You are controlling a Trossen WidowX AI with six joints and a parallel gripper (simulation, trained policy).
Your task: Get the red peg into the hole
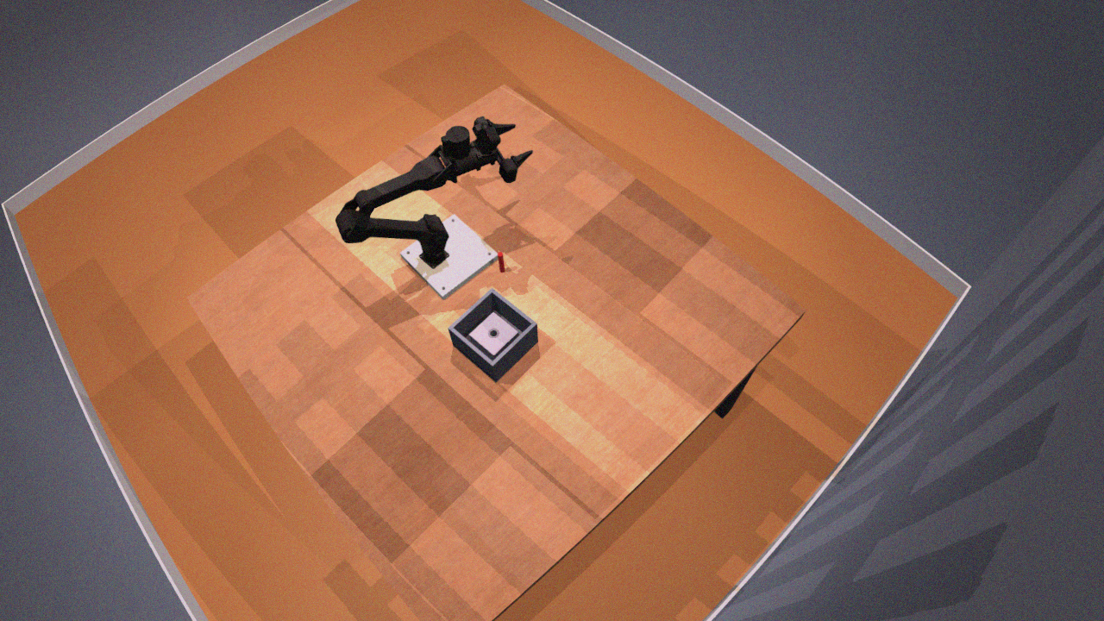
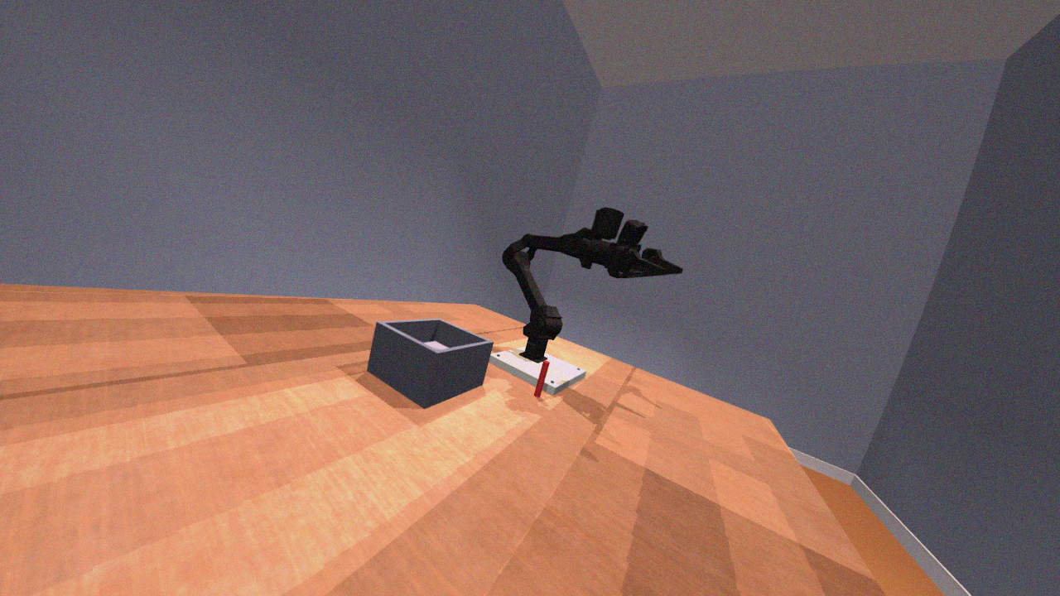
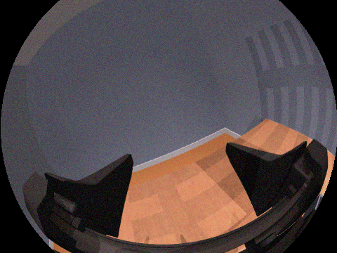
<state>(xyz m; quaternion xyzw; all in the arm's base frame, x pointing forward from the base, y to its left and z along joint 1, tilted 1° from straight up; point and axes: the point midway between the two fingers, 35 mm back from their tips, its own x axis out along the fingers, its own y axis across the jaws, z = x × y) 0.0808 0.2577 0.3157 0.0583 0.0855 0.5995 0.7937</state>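
Right now my gripper tip is 8 cm short of the red peg, 19 cm to the left of it and 29 cm above it. Round my gripper tip: dark box (23 cm ahead, 36 cm to the right, 31 cm below); then light grey plate (23 cm ahead, 36 cm to the right, 29 cm below).
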